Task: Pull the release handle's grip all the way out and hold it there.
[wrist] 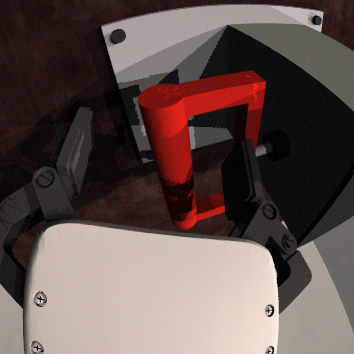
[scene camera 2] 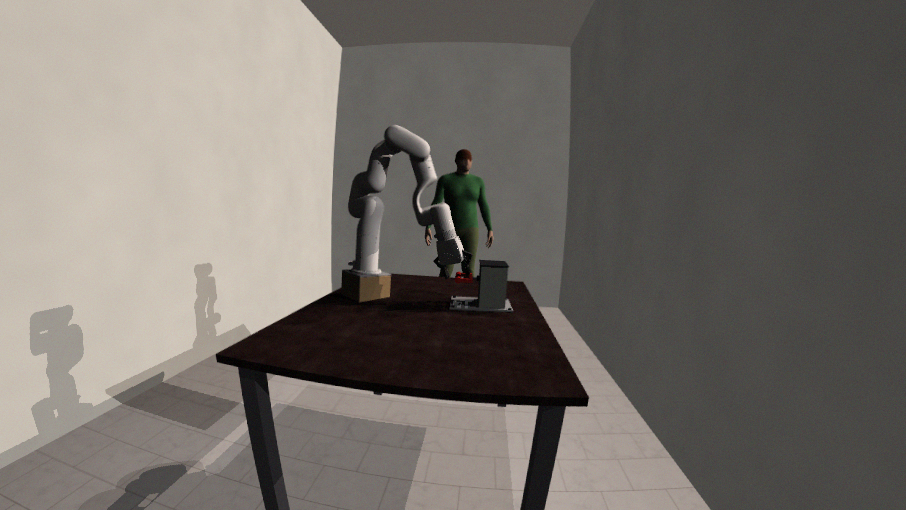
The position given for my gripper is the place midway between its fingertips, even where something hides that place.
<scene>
I see my gripper [scene camera 2: 457, 276] and a pale base plate [wrist: 144, 50].
My gripper shows as well in the wrist view [wrist: 163, 136].
</scene>
